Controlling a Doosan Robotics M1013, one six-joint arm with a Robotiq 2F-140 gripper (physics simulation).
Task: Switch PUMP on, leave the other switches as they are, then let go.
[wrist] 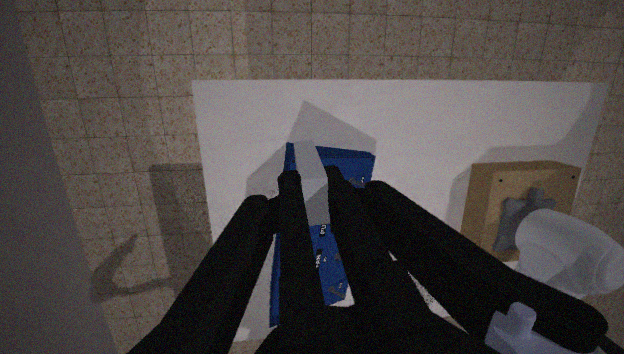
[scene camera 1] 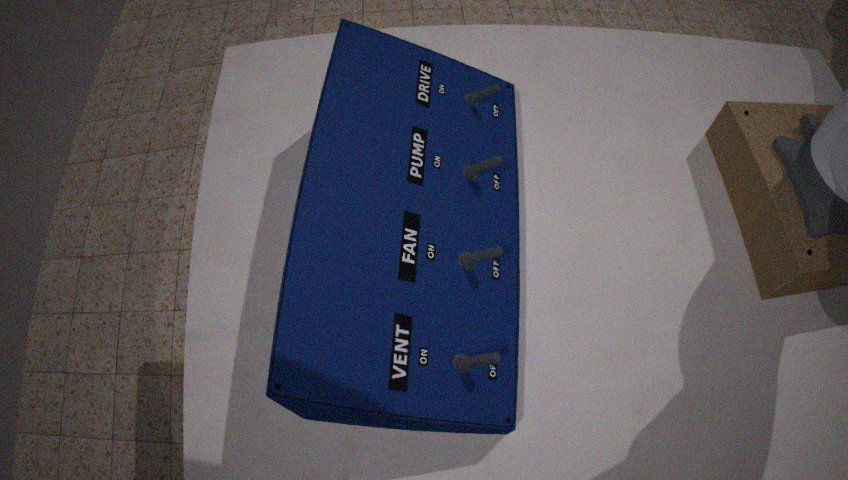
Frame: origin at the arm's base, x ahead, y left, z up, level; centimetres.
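Seen in the pictures: gripper, between the fingertips: (wrist: 304, 158); arm's base, origin of its link: (wrist: 522, 224) (scene camera 1: 830, 187).
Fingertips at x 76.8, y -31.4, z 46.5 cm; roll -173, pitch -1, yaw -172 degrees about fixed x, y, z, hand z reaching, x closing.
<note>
Offsets run from my fingertips to a thing's top centre. Level surfaces: height alone.
A blue sloped panel (scene camera 1: 357, 196) (wrist: 347, 164) carries four grey toggle levers with labels. The PUMP lever @(dx -19.4, dy +29.7, dz -44.3 cm) (scene camera 1: 483, 168) leans to its OFF mark, as do the DRIVE lever @(dx -20.5, dy +17.8, dz -44.3 cm) (scene camera 1: 483, 95), the FAN lever @(dx -18.4, dy +41.7, dz -44.3 cm) (scene camera 1: 480, 257) and the VENT lever @(dx -17.3, dy +53.6, dz -44.3 cm) (scene camera 1: 477, 361). My gripper (wrist: 304, 158) is shut and empty, its pale fingertips together. It hangs above the panel in the wrist view and covers much of it; how high cannot be told. The gripper does not show in the scene view, and no lever there is touched.
The panel stands on a white table top @(dz -57.3 cm) (scene camera 1: 595, 178) (wrist: 425, 115). A wooden block (scene camera 1: 743, 196) (wrist: 485, 200) with a grey clamp-like foot and a pale rounded robot part (scene camera 1: 833, 142) (wrist: 555, 250) is to the right. Tiled floor (scene camera 1: 107, 237) (wrist: 125, 115) lies beyond the table edge.
</note>
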